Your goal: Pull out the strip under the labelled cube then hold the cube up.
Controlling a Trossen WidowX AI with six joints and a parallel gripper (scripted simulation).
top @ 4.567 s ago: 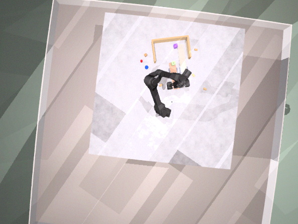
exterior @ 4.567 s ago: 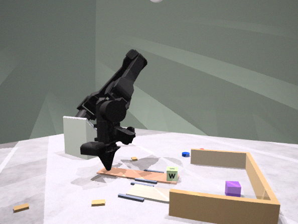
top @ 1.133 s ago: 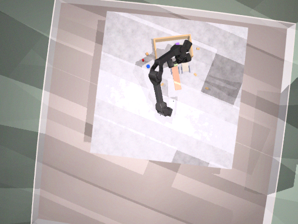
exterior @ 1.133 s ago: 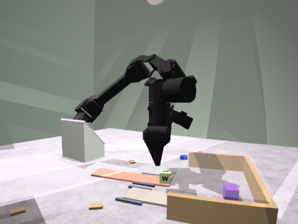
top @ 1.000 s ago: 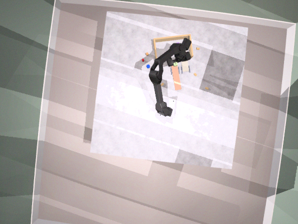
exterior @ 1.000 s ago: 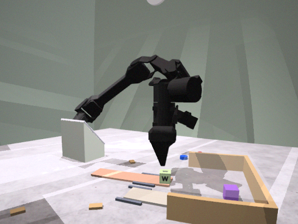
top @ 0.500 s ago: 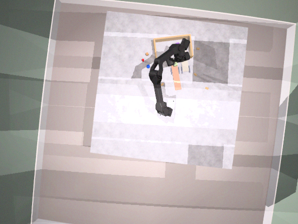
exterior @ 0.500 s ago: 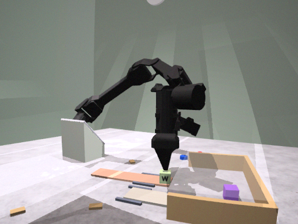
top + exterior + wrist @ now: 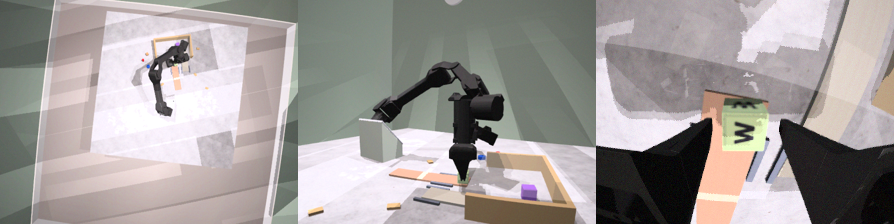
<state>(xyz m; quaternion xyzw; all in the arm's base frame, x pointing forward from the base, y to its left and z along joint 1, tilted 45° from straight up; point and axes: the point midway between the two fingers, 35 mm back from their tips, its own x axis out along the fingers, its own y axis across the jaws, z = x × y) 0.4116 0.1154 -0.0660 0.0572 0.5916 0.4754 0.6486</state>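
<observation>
My gripper tip is right at the green cube marked w. The rest, counted from my gripper tip: blue disc: 23 cm to the left, 8 cm behind, 2 cm below; red piece: 29 cm to the left, 4 cm behind, 1 cm below.
</observation>
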